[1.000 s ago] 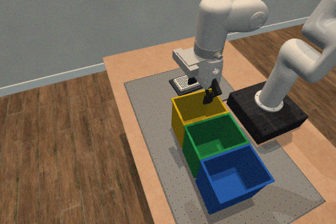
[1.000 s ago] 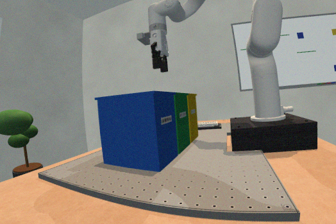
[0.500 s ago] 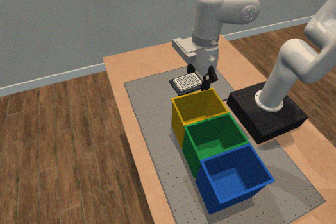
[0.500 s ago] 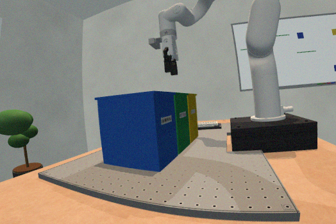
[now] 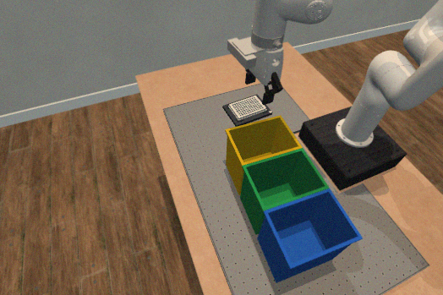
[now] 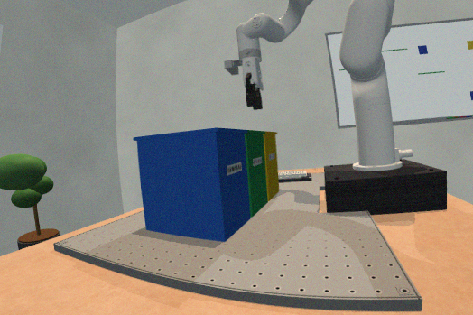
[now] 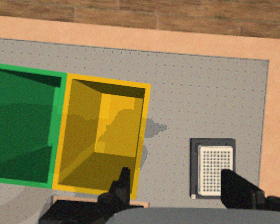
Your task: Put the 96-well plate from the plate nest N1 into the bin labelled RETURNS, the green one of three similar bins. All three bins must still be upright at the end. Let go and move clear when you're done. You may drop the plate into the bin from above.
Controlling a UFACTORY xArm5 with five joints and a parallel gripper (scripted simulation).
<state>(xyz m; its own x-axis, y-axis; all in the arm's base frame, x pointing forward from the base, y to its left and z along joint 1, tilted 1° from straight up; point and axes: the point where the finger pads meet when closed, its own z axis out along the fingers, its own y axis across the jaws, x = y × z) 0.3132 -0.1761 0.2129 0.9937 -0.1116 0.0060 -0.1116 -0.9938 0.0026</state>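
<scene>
The white 96-well plate is 10 cm behind my hand, 16 cm to the right of it and 26 cm below it. Also, from my hand: nest frame (10 cm behind, 16 cm to the right, 27 cm below); yellow bin (4 cm ahead, 9 cm to the left, 19 cm below); green bin (7 cm ahead, 22 cm to the left, 19 cm below).
</scene>
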